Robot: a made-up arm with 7 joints. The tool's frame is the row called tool.
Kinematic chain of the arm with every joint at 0, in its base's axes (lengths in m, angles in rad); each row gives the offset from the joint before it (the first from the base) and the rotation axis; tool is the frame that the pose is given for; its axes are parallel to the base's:
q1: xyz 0.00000 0.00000 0.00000 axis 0 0.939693 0.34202
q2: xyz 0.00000 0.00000 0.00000 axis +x
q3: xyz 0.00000 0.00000 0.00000 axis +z
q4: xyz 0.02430 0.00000 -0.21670 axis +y
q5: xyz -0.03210 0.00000 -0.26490 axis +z
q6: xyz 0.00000 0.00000 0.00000 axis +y
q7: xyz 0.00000 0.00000 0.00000 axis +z
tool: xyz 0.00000 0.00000 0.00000
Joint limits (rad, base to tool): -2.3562..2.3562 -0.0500..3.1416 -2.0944..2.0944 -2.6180..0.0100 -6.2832..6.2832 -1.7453..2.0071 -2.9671..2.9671
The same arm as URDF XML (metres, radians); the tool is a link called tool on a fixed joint. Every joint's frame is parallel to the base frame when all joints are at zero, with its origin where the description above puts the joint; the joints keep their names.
<robot name="arm">
<joint name="q1" type="revolute"><parent link="base_link"/><child link="link1"/><origin xyz="0.0000 0.0000 0.0000"/><axis xyz="0 0.9397 0.342"/><limit lower="-2.3562" upper="2.3562"/></joint>
<joint name="q2" type="revolute"><parent link="link1"/><child link="link2"/><origin xyz="0.0000 0.0000 0.0000"/><axis xyz="1 0 0"/><limit lower="-0.0500" upper="3.1416"/></joint>
<joint name="q3" type="revolute"><parent link="link2"/><child link="link3"/><origin xyz="0.0000 0.0000 0.0000"/><axis xyz="0 0 1"/><limit lower="-2.0944" upper="2.0944"/></joint>
<joint name="q4" type="revolute"><parent link="link3"/><child link="link4"/><origin xyz="0.0243 0.0000 -0.2167"/><axis xyz="0 1 0"/><limit lower="-2.6180" upper="0.0100"/></joint>
<joint name="q5" type="revolute"><parent link="link4"/><child link="link5"/><origin xyz="-0.0321 0.0000 -0.2649"/><axis xyz="0 0 1"/><limit lower="-6.2832" upper="6.2832"/></joint>
<joint name="q6" type="revolute"><parent link="link5"/><child link="link6"/><origin xyz="0.0000 0.0000 0.0000"/><axis xyz="0 1 0"/><limit lower="-1.7453" upper="2.0071"/></joint>
<joint name="q7" type="revolute"><parent link="link6"/><child link="link7"/><origin xyz="0.0000 0.0000 0.0000"/><axis xyz="0 0 1"/><limit lower="-2.9671" upper="2.9671"/></joint>
<joint name="tool_fixed" type="fixed"><parent link="link7"/><child link="tool"/><origin xyz="0.0000 0.0000 0.0000"/></joint>
<link name="base_link"/>
<link name="link1"/>
<link name="link2"/>
<link name="link3"/>
<link name="link4"/>
<link name="link5"/>
<link name="link6"/>
<link name="link7"/>
<link name="tool"/>
</robot>

